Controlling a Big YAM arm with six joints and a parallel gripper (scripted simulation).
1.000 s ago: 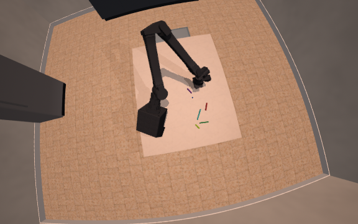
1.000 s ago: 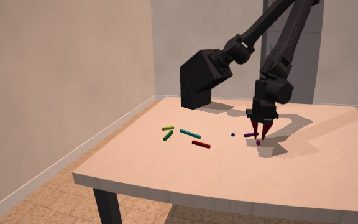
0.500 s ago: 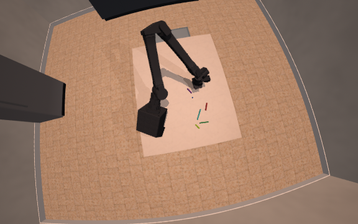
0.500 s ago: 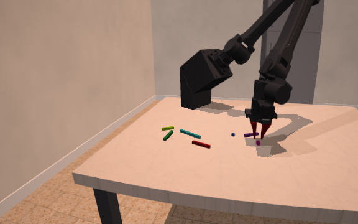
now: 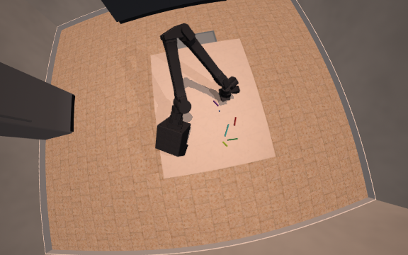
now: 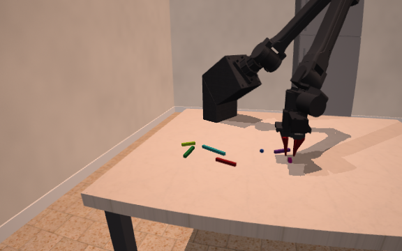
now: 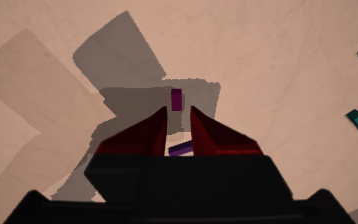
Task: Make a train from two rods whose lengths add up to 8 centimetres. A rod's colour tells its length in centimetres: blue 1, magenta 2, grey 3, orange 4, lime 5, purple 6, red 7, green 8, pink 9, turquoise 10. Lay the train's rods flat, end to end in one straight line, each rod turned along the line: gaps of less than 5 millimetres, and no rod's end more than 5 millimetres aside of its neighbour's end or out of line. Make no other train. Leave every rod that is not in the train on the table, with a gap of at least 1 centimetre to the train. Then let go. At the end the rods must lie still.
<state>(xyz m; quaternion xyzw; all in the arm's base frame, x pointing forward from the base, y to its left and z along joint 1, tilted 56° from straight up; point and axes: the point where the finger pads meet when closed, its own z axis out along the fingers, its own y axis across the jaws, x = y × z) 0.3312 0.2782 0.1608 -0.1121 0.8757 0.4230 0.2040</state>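
The magenta rod is 20 mm below my hand. Round my hand: red rod 170 mm to the right, 110 mm ahead, 20 mm below; purple rod 60 mm behind, 40 mm to the right, 20 mm below; blue rod 100 mm to the right, 20 mm below, 20 mm behind.
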